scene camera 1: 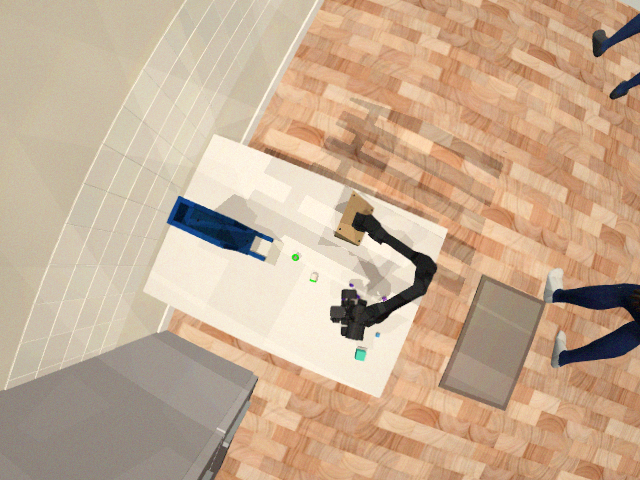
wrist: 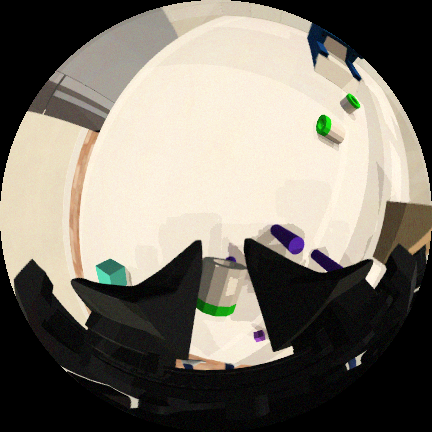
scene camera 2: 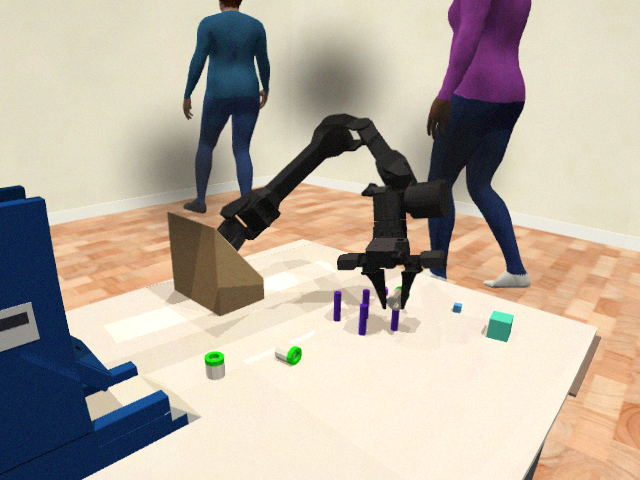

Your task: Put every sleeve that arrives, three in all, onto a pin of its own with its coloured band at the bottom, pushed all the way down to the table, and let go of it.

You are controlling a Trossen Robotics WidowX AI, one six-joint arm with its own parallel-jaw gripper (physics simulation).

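Observation:
My gripper [scene camera 2: 393,307] [wrist: 222,244] is shut on a grey sleeve with a green band [scene camera 2: 395,299] [wrist: 220,286]. The sleeve is tilted, its band end higher than its plain end. Its plain end is close to the top of a purple pin [scene camera 2: 394,320] [wrist: 230,259]; contact is unclear. Several other upright purple pins stand nearby, including the front pin [scene camera 2: 362,320] [wrist: 288,239] and the left pin [scene camera 2: 337,306]. One sleeve [scene camera 1: 295,257] [scene camera 2: 215,367] [wrist: 348,104] stands with its green band on top. Another sleeve [scene camera 1: 314,276] [scene camera 2: 283,354] [wrist: 334,132] lies on its side.
A blue chute [scene camera 1: 219,229] [scene camera 2: 59,304] stands beyond the loose sleeves. A brown wedge-shaped base [scene camera 1: 350,219] [scene camera 2: 199,263] carries the arm. A teal cube [scene camera 1: 360,354] [scene camera 2: 499,327] [wrist: 111,273], a small blue cube [scene camera 1: 377,334] [scene camera 2: 457,307] and a small purple cube [wrist: 259,335] are near the pins.

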